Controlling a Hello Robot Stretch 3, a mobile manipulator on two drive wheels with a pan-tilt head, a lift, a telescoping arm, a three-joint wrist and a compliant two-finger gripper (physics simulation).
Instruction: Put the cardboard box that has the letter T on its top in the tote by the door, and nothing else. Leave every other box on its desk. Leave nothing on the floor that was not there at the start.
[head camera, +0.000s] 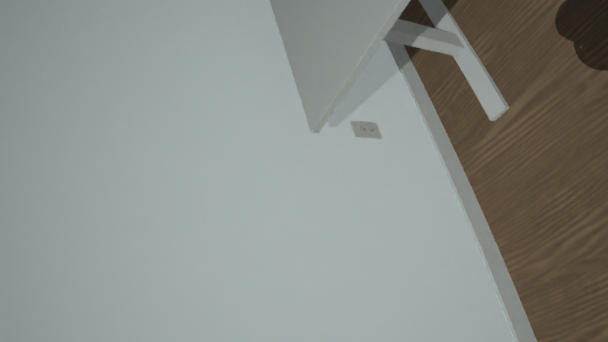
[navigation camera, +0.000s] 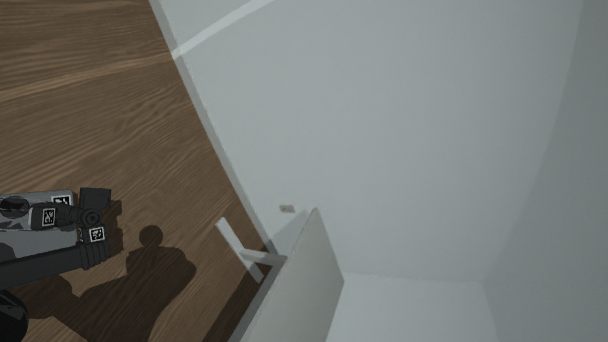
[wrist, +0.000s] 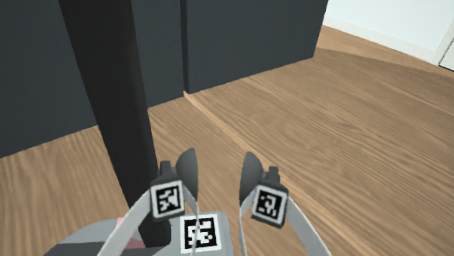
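Seen in the pictures: gripper, fingertip midpoint: (wrist: 219, 168); robot's base, link origin: (navigation camera: 15, 206).
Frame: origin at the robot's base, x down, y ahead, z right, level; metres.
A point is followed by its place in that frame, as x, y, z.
Observation:
My gripper (wrist: 219, 168) @(-0.366, 0.013, -0.082) is open in the wrist view, with its two fingertips apart and bare floor showing between them. It hangs above the robot's base, beside the black mast. The cardboard box with the letter T does not show in these views. The tote by the door does not show either. A pale desk (head camera: 340, 55) @(-0.721, -0.335, 0.950) (navigation camera: 300, 295) @(-0.720, -0.547, 0.856) stands near the wall in the head and navigation views; no box shows on the part in view.
The desk has a white leg (head camera: 482, 87) @(-0.025, -0.359, 1.071) (navigation camera: 234, 241) @(-0.026, -0.430, 1.114) on the wooden floor (head camera: 555, 200) @(0.000, 0.050, 0.809) (navigation camera: 125, 115) @(-0.001, 0.404, 0.432) (wrist: 350, 140) @(-0.001, 0.560, -0.478). A wall socket (head camera: 366, 130) @(-0.402, -0.199, 1.285) (navigation camera: 287, 208) @(-0.410, -0.197, 1.278) is beside it. A dark cabinet (wrist: 250, 40) @(-0.186, 0.275, -0.975) stands behind the black mast (wrist: 112, 100) @(-0.412, -0.066, -0.116) in the wrist view.

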